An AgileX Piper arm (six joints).
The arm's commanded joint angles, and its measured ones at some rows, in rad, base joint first. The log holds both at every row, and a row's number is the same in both.
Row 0, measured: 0.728 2.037 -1.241 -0.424 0.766 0.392
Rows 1 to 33, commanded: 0.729 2.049 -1.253 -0.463 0.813 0.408; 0.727 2.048 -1.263 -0.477 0.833 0.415; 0.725 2.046 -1.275 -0.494 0.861 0.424; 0.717 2.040 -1.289 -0.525 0.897 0.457; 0.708 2.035 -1.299 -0.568 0.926 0.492; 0.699 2.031 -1.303 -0.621 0.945 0.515; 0.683 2.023 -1.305 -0.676 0.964 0.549; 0.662 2.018 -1.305 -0.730 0.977 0.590; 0.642 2.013 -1.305 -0.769 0.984 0.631; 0.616 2.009 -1.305 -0.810 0.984 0.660; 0.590 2.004 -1.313 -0.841 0.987 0.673; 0.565 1.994 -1.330 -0.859 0.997 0.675; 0.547 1.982 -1.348 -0.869 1.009 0.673; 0.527 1.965 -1.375 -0.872 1.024 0.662; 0.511 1.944 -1.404 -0.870 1.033 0.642; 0.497 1.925 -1.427 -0.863 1.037 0.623; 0.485 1.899 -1.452 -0.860 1.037 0.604; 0.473 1.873 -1.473 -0.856 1.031 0.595; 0.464 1.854 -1.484 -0.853 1.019 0.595; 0.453 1.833 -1.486 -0.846 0.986 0.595; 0.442 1.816 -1.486 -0.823 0.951 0.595; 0.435 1.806 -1.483 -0.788 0.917 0.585; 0.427 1.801 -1.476 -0.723 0.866 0.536; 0.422 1.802 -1.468 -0.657 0.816 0.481; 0.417 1.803 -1.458 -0.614 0.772 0.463; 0.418 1.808 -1.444 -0.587 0.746 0.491; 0.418 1.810 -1.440 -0.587 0.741 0.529; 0.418 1.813 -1.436 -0.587 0.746 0.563; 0.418 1.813 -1.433 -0.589 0.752 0.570; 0.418 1.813 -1.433 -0.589 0.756 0.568; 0.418 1.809 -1.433 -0.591 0.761 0.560; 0.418 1.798 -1.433 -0.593 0.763 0.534; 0.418 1.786 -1.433 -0.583 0.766 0.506
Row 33, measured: 0.422 1.817 -1.435 -0.590 0.773 0.550
